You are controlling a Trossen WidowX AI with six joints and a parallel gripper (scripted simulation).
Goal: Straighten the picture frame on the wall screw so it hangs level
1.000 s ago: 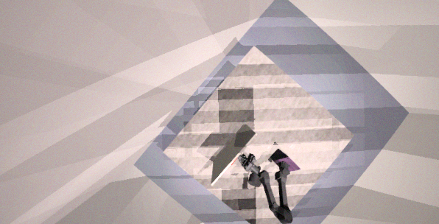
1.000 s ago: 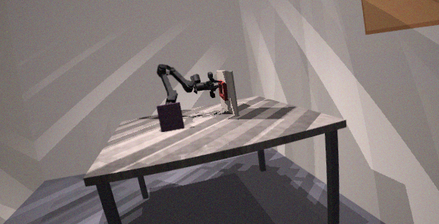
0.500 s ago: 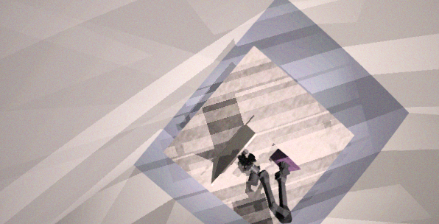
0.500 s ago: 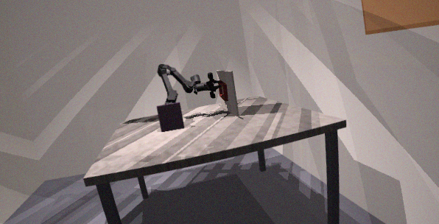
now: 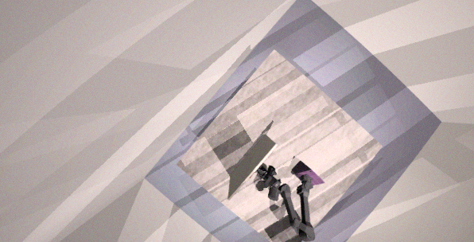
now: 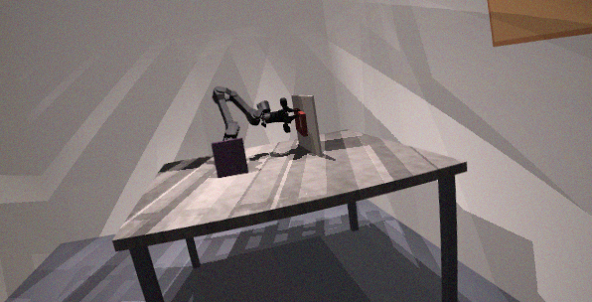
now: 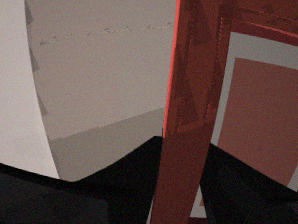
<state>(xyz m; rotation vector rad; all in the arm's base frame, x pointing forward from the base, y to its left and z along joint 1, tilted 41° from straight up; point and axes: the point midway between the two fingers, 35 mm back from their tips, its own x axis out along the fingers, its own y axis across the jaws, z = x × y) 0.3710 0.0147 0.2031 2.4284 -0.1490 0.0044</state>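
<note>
The red picture frame is 1 cm to the left of my gripper tip and 5 cm below it. The rest, counted from my gripper tip: wall panel: 2 cm ahead, 2 cm to the left, 6 cm below.
</note>
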